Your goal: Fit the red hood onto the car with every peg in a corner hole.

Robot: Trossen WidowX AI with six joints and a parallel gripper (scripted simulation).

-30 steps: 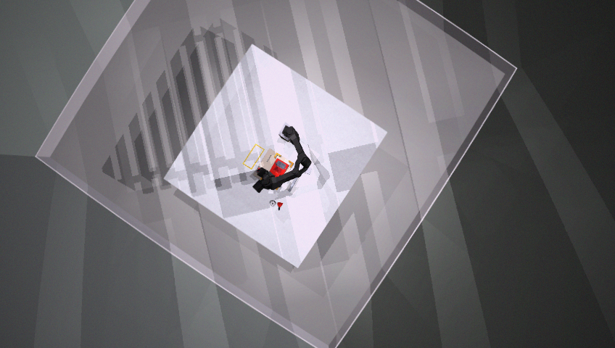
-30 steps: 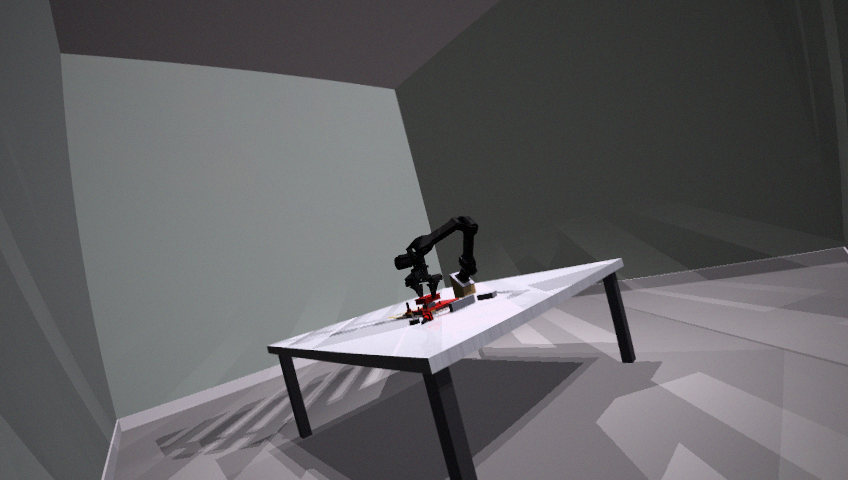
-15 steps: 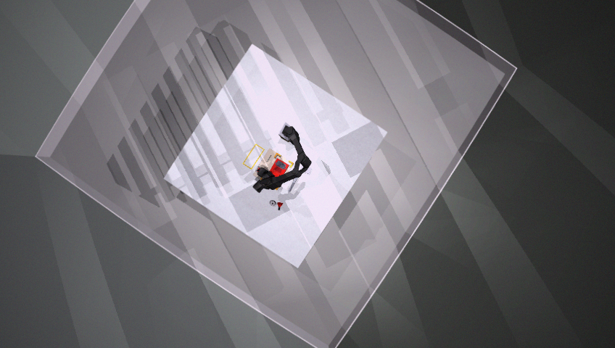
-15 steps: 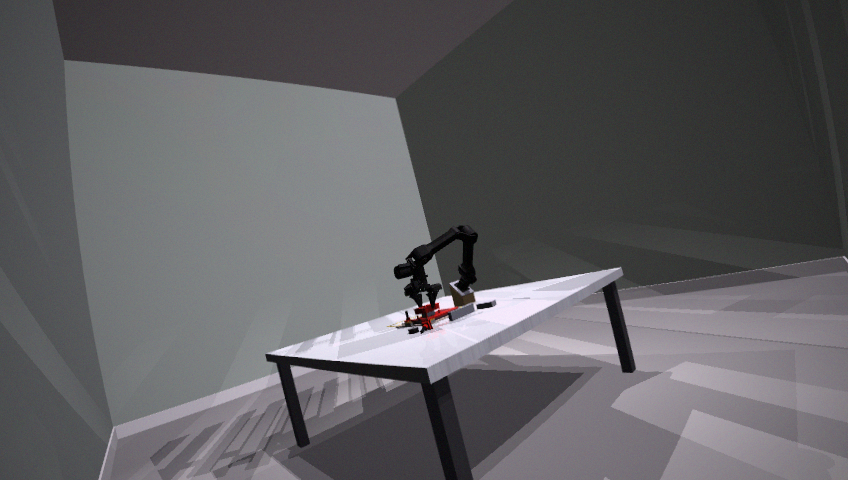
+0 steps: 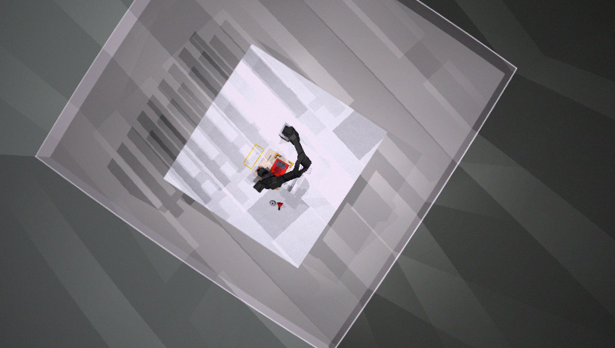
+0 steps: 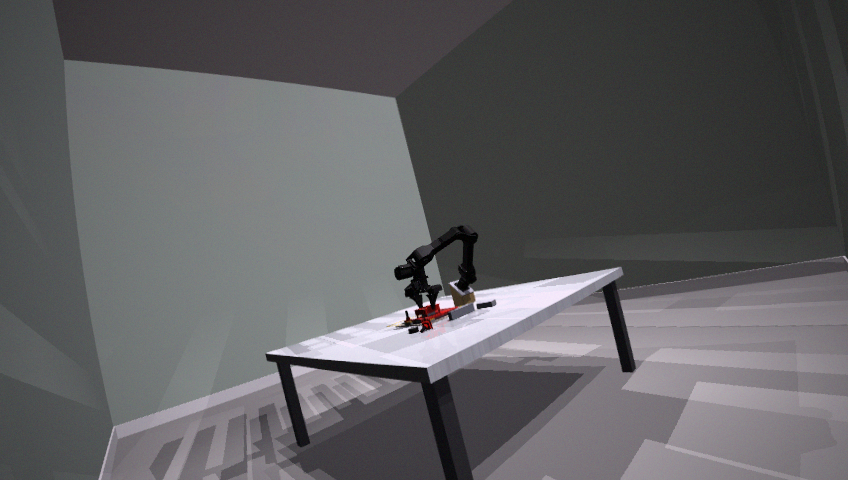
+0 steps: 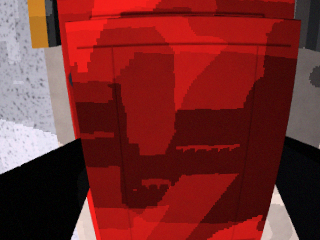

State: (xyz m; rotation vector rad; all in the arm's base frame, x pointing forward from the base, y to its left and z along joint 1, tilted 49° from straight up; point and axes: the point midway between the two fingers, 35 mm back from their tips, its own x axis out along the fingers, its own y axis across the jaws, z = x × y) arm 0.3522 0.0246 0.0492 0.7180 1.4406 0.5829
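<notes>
My gripper tip is now 40 mm past the jig, 20 mm to the left of it and 40 mm above it. Also, from my gripper tip: wheel (190 mm ahead, 80 mm to the left, 40 mm below); then grey bar (30 mm behind, 160 mm to the left, 30 mm below); then red hood (10 mm above).
</notes>
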